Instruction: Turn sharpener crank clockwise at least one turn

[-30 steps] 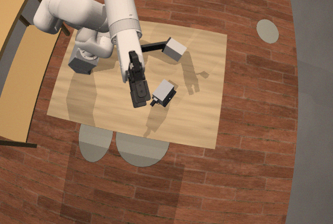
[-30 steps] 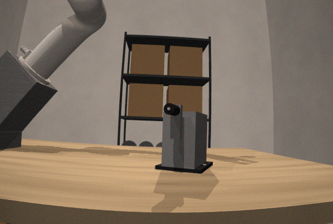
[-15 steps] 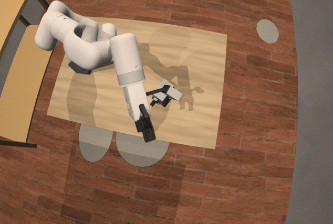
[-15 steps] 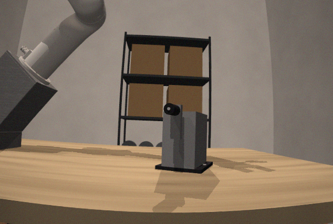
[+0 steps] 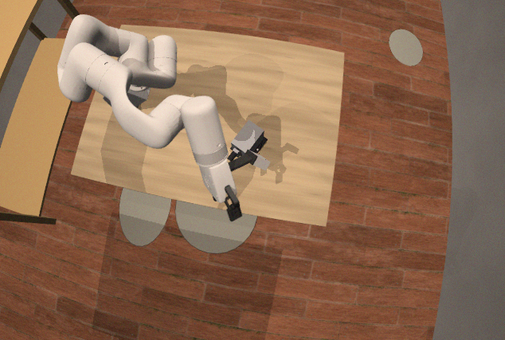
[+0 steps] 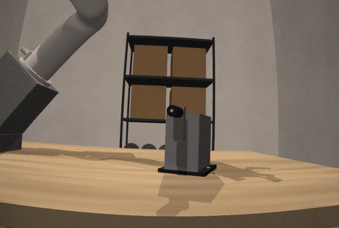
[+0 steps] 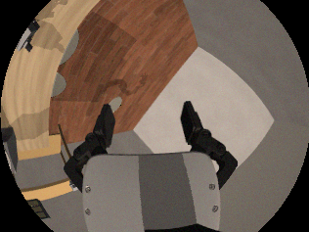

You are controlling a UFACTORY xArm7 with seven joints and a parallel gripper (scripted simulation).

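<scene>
My hand is 390 mm above the black crank knob and 220 mm to the right of it.
</scene>
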